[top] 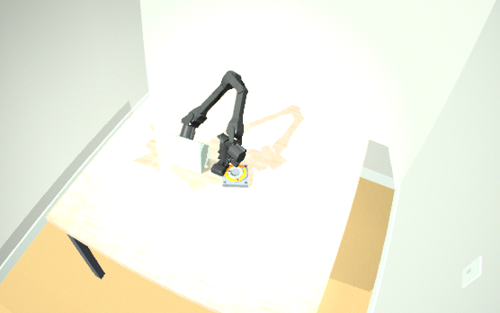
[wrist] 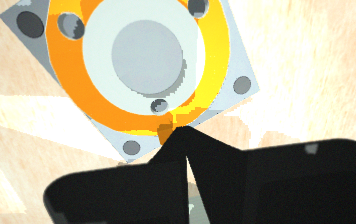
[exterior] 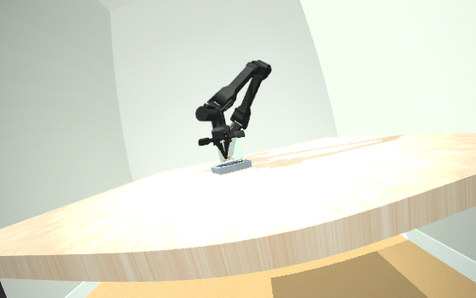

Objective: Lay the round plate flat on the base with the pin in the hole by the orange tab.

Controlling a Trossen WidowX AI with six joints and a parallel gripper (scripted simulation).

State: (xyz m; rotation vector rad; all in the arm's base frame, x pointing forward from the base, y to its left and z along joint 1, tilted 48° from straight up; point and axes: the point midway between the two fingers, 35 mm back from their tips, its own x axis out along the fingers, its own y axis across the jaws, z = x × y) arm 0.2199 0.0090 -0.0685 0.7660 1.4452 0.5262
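Right now my gripper tip is 50 mm short of the base, 10 mm to the right of it and 20 mm above it.
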